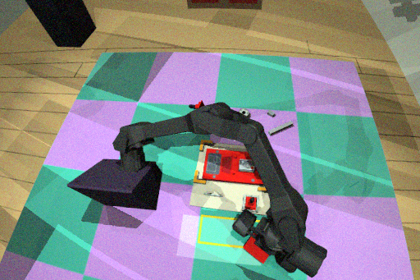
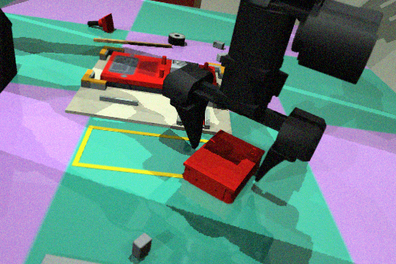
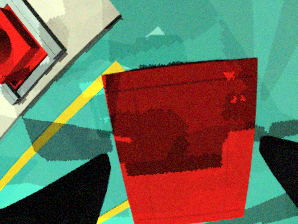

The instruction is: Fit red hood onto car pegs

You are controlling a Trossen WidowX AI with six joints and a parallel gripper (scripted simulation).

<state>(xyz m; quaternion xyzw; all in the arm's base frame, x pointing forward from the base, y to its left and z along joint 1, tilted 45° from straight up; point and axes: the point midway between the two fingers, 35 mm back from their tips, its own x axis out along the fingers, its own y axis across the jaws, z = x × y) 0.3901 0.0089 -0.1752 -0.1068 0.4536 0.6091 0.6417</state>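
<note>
Now: the red hood right at my gripper tip. From my gripper tip the other things lie so: grey engine block: 80 mm behind, 230 mm to the left, 10 mm above; then thin wooden stick: 210 mm behind, 380 mm to the left, 10 mm below.
</note>
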